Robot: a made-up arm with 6 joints. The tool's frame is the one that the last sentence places.
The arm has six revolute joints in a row. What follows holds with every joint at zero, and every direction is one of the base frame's.
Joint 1 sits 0.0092 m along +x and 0.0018 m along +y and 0.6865 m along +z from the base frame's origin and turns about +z.
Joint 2 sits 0.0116 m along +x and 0.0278 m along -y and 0.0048 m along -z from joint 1 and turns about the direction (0, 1, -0.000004).
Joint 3 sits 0.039 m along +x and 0.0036 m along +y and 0.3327 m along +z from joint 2 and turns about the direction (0, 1, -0.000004).
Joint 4 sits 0.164 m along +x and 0.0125 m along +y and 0.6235 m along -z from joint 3 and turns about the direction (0, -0.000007, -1).
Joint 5 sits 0.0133 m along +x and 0.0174 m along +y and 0.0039 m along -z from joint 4 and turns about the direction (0, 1, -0.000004).
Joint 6 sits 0.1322 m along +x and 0.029 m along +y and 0.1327 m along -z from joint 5 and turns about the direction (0, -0.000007, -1).
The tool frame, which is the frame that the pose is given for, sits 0.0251 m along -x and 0.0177 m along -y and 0.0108 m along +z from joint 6; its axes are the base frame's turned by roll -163.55, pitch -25.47 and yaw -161.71 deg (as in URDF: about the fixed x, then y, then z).
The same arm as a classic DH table. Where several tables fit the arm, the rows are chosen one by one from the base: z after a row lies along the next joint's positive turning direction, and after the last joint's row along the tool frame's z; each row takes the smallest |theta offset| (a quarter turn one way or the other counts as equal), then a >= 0, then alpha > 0; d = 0 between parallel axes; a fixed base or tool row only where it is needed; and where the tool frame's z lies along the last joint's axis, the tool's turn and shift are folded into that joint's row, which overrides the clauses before.
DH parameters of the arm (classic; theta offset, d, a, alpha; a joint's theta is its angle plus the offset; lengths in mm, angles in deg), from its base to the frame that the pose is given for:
base (fixed): 11.07 0.0 9.4 0.00
joint 1: -11.07 681.7 11.6 -90.00
joint 2: -83.31 0.0 335.0 0.00
joint 3: 83.31 -11.7 164.0 -90.00
joint 4: 0.00 627.4 13.3 90.00
joint 5: 0.00 46.4 132.2 -90.00
joint 6: 37.24 71.2 -9.3 -30.02
tool (fixed): 120.73 58.5 0.0 0.00

